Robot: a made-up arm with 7 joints.
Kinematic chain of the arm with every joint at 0, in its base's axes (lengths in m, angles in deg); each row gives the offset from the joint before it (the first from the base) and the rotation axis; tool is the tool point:
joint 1: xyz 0 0 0.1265 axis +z
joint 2: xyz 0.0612 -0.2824 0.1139 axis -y
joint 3: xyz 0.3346 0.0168 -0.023 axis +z
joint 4: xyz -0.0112 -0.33 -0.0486 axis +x
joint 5: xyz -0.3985 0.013 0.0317 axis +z
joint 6: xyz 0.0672 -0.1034 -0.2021 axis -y
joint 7: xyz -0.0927 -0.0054 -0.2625 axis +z
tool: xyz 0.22 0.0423 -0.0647
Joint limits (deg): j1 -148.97..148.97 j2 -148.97..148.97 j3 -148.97..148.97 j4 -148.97..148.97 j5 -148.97..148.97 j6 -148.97..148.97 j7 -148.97..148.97
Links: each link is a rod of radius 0.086 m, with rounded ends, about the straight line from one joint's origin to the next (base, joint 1, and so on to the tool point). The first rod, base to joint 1, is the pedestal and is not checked.
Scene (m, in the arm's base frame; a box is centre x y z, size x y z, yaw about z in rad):
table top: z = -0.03
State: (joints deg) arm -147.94 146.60 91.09 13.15 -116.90 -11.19 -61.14
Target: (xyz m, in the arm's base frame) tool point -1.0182 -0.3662 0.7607
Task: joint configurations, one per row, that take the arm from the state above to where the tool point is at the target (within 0.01 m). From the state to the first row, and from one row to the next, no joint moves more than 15 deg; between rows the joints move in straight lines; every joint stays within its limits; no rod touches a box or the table.
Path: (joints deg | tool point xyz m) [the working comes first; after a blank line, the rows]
Joints at the target: -94.50 112.63 75.34 9.59 -115.42 -6.97 -62.08
Straight joint move there: clear.

1: -134.58 138.11 87.15 12.26 -116.53 -10.13 -61.37 | -0.7513 0.6047 0.9382
2: -121.22 129.61 83.22 11.37 -116.16 -9.08 -61.61 | -0.9461 0.3106 0.9011
3: -107.86 121.12 79.28 10.48 -115.79 -8.02 -61.84 | -1.0368 -0.0254 0.8412
4: -94.50 112.63 75.34 9.59 -115.42 -6.97 -62.08 | -1.0182 -0.3662 0.7607

